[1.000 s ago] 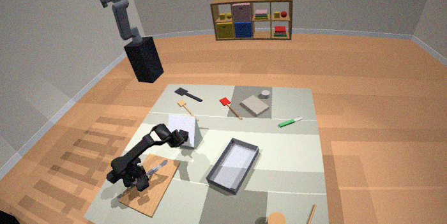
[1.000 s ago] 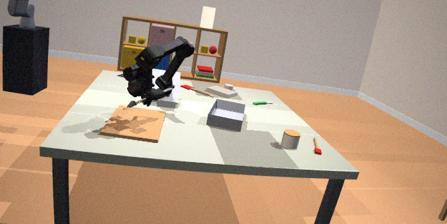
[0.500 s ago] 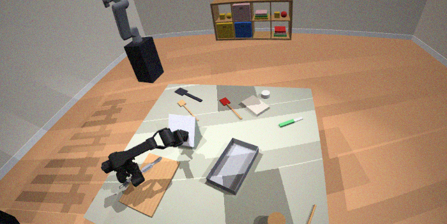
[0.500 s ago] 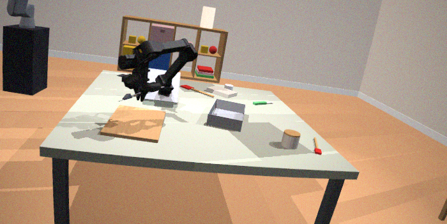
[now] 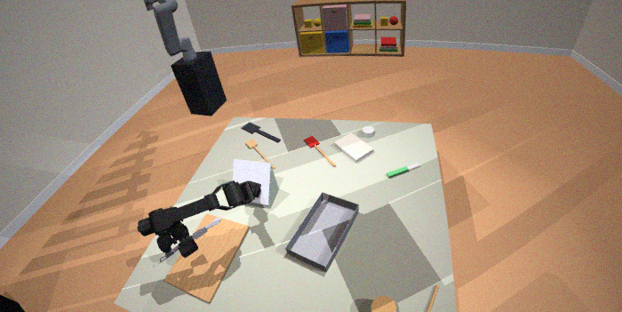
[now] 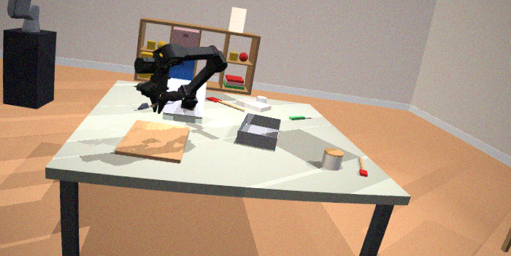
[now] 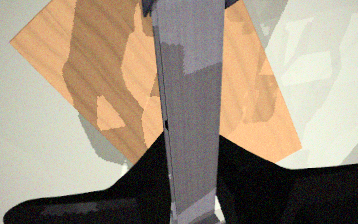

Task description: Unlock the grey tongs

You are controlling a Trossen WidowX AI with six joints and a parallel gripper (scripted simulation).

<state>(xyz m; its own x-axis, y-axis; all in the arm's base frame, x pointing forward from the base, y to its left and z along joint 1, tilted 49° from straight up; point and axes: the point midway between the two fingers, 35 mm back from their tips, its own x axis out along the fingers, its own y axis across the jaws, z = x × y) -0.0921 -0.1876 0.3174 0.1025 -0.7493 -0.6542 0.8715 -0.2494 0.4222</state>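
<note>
Now: gripper tip 12 cm above the wooden board and 3 cm to the right of it. Round my gripper tip: roasting tin: 44 cm ahead, 28 cm to the left, 10 cm below; lidded jar: 73 cm ahead, 9 cm below, 2 cm to the left; red spatula: 76 cm to the left, 25 cm ahead, 12 cm below.
</note>
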